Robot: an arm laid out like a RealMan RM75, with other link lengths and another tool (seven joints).
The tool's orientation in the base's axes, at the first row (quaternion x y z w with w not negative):
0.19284 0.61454 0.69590 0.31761
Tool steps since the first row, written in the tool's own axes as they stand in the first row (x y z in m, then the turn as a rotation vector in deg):
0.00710 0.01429 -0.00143 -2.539 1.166 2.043
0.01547 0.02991 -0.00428 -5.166 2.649 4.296
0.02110 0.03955 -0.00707 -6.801 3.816 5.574
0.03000 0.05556 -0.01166 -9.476 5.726 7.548
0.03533 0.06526 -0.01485 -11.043 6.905 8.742
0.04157 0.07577 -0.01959 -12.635 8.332 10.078
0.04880 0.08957 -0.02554 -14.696 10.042 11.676
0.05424 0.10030 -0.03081 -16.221 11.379 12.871
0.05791 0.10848 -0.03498 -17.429 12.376 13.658
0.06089 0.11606 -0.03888 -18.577 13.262 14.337
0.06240 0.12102 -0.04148 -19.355 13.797 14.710
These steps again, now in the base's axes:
-0.00901 0.00316 0.01286 2.945 -0.277 1.798
-0.02015 0.00608 0.02663 6.026 -0.474 3.952
-0.02804 0.00745 0.03489 7.813 -0.697 5.510
-0.04079 0.00944 0.04868 10.658 -1.149 8.040
-0.04874 0.01031 0.05697 12.337 -1.389 9.588
-0.05853 0.01062 0.06568 14.077 -1.552 11.405
-0.07051 0.01058 0.07728 16.271 -1.854 13.600
-0.08012 0.00995 0.08621 17.888 -2.071 15.297
-0.08721 0.00903 0.09305 19.076 -2.358 16.553
-0.09349 0.00787 0.09944 20.173 -2.678 17.675
-0.09731 0.00678 0.10366 20.872 -2.956 18.357

